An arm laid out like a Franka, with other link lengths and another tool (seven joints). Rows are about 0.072 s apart.
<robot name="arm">
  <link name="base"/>
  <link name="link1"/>
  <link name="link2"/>
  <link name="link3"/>
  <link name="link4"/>
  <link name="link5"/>
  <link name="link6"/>
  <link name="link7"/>
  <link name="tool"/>
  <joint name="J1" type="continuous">
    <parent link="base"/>
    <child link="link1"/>
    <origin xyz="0 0 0.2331" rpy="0 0 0"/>
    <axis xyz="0 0 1"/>
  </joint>
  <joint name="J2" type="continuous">
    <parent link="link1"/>
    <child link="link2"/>
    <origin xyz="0 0 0" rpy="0 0 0"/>
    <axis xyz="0 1 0"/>
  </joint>
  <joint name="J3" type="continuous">
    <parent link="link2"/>
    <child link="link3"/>
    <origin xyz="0 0 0.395" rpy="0 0 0"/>
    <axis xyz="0 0 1"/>
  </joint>
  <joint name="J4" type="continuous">
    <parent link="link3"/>
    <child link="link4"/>
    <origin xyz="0.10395 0 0" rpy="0 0 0"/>
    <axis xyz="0 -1 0"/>
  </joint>
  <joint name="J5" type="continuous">
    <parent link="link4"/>
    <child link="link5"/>
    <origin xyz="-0.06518 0 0.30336" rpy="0 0 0"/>
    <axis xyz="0 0 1"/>
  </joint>
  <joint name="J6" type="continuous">
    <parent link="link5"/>
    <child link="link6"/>
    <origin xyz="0 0 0" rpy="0 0 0"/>
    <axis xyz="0 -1 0"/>
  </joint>
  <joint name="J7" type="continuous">
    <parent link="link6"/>
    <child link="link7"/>
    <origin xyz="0.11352 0 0" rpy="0 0 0"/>
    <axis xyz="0 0 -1"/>
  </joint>
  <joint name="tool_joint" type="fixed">
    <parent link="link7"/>
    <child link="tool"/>
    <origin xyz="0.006 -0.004 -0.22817" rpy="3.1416 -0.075 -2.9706"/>
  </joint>
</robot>
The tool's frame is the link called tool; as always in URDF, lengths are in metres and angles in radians. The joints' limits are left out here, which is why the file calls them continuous.
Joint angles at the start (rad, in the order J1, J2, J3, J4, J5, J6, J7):
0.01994, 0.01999, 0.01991, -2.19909, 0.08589, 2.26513, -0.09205
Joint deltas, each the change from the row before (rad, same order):
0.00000, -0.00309, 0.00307, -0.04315, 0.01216, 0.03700, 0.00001
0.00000, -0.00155, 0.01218, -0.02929, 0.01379, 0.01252, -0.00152
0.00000, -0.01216, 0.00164, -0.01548, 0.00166, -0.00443, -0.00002
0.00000, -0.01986, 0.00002, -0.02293, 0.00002, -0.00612, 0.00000
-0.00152, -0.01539, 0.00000, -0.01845, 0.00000, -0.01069, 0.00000
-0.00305, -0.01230, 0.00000, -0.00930, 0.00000, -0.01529, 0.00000
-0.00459, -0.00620, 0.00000, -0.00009, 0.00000, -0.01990, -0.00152
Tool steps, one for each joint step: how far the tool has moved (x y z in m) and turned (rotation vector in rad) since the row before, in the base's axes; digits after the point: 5 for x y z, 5 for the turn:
-0.00745, 0.00162, -0.01119, 0.00729, 0.00352, -0.00714
-0.00843, 0.00674, -0.00932, 0.00902, 0.01563, 0.00379
-0.00709, 0.00071, -0.00056, 0.00072, 0.00778, 0.00095
-0.01039, -0.00040, 0.00004, -0.00078, 0.00913, 0.00052
-0.00965, -0.00099, -0.00103, -0.00053, 0.01368, -0.00064
-0.00716, -0.00143, 0.00047, 0.00004, 0.01222, -0.00179
-0.00459, -0.00185, 0.00062, 0.00061, 0.01359, -0.00141

